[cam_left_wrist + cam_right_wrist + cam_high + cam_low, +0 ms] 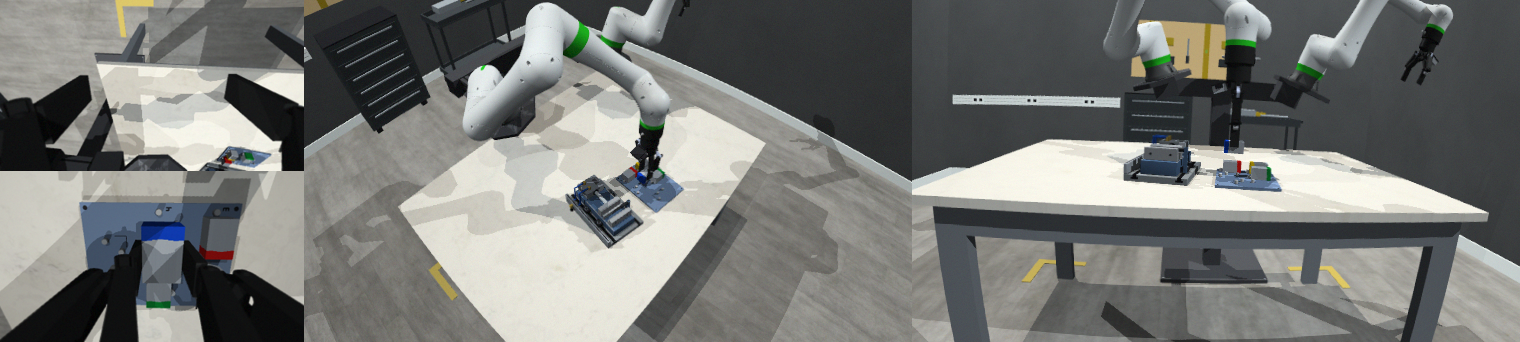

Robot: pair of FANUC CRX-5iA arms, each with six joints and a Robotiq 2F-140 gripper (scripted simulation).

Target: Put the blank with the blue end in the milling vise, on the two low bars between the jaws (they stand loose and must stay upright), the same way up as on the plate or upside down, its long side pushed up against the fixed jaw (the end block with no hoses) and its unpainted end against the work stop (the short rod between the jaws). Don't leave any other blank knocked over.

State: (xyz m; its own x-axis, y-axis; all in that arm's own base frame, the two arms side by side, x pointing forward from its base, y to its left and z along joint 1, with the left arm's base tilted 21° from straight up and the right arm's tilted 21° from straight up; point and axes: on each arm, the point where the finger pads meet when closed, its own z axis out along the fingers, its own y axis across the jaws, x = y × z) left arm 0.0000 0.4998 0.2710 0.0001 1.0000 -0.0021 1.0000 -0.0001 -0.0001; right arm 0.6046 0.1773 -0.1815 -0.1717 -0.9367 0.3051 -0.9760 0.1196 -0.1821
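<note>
My right gripper is now 3 cm short of the work stop, 17 cm to the left of it and 5 cm above it. From my right hand the other things lie so: blue plate: 5 cm to the left, 13 cm below; then blue-ended blank: 3 cm below; then green-ended blank: 1 cm ahead, 9 cm to the left, 11 cm below.
</note>
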